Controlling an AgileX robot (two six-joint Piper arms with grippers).
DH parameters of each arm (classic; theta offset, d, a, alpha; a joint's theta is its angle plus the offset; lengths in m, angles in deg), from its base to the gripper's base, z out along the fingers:
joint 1: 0 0.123 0 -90
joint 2: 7.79 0 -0.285 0
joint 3: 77.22 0 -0.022 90
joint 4: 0 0.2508 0 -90
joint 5: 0 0 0.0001 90
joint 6: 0 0.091 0 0
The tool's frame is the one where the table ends.
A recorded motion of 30 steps. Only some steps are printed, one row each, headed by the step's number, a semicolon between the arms.
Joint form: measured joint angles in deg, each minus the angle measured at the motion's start. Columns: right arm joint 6, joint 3, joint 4, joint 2, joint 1, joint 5; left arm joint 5, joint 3, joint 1, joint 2, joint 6, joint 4.
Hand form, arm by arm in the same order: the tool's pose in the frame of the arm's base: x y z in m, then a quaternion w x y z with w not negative. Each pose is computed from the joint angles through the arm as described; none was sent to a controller.
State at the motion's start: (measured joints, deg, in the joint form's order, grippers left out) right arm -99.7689 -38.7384 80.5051 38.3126 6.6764 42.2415; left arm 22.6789 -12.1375 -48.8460 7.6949 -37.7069 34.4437
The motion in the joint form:
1: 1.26 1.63 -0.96 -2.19 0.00 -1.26; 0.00 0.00 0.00 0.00 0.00 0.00
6: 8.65 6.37 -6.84 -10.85 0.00 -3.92; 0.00 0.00 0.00 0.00 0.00 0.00
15: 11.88 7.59 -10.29 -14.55 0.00 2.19; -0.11 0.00 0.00 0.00 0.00 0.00
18: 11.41 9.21 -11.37 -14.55 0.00 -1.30; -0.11 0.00 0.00 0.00 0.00 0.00
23: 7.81 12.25 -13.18 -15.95 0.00 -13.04; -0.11 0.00 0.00 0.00 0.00 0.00
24: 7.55 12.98 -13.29 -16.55 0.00 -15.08; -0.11 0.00 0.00 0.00 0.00 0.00
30: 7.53 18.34 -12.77 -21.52 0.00 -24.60; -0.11 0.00 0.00 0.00 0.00 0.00
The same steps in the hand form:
1: 0.1036 0.0713 0.3650 0.67438 -0.39898 0.60058 0.15914; 0.0523 -0.0296 0.2470 0.60935 0.21528 0.73136 -0.21788
6: 0.0767 0.0636 0.3489 0.67975 -0.37759 0.61311 0.13946; 0.0523 -0.0296 0.2470 0.60935 0.21528 0.73136 -0.21788
15: 0.0580 0.0672 0.3402 0.65957 -0.41439 0.60620 0.16053; 0.0523 -0.0297 0.2472 0.60977 0.21548 0.73076 -0.21847
18: 0.0639 0.0637 0.3325 0.66112 -0.40071 0.61935 0.13698; 0.0523 -0.0297 0.2472 0.60977 0.21548 0.73076 -0.21847
23: 0.0735 0.0499 0.3233 0.68874 -0.35980 0.62789 0.04393; 0.0523 -0.0297 0.2472 0.60977 0.21548 0.73076 -0.21847
24: 0.0738 0.0473 0.3212 0.69371 -0.34956 0.62899 0.03053; 0.0523 -0.0297 0.2472 0.60977 0.21548 0.73076 -0.21847
30: 0.0693 0.0339 0.3034 0.71700 -0.28865 0.63422 -0.01878; 0.0523 -0.0297 0.2472 0.60977 0.21548 0.73076 -0.21847

